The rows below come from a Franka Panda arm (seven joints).
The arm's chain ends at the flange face. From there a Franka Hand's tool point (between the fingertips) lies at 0.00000 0.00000 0.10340 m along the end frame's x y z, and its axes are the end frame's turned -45 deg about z.
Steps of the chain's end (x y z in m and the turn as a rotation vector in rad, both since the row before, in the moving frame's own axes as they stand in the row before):
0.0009 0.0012 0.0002 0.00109 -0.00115 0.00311
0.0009 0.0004 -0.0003 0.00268 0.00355 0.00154
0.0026 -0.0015 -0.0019 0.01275 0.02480 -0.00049
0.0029 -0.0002 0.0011 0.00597 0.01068 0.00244
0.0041 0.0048 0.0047 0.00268 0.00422 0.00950
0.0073 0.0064 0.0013 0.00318 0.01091 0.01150
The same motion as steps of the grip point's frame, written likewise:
-0.0002 0.0013 0.0002 0.00158 -0.00004 0.00311
0.0008 0.0010 -0.0003 -0.00062 0.00441 0.00154
0.0056 0.0017 -0.0019 -0.00852 0.02655 -0.00049
0.0034 0.0023 0.0011 -0.00333 0.01177 0.00244
0.0000 0.0064 0.0047 -0.00109 0.00488 0.00950
0.0017 0.0103 0.0013 -0.00547 0.00996 0.01150

